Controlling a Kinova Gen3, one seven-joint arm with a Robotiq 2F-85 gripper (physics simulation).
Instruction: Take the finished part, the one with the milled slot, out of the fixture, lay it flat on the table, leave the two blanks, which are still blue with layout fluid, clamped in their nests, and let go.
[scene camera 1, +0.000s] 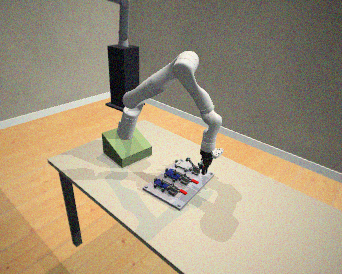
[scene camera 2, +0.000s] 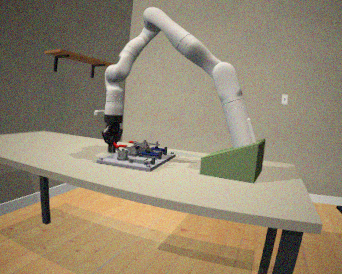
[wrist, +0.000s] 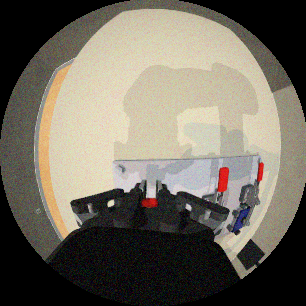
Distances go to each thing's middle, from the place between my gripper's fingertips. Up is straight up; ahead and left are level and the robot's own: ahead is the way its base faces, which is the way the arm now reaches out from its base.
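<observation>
Fixture plate (scene camera 1: 192, 189): 3 cm below my hand, 8 cm behind, 11 cm to the right.
</observation>
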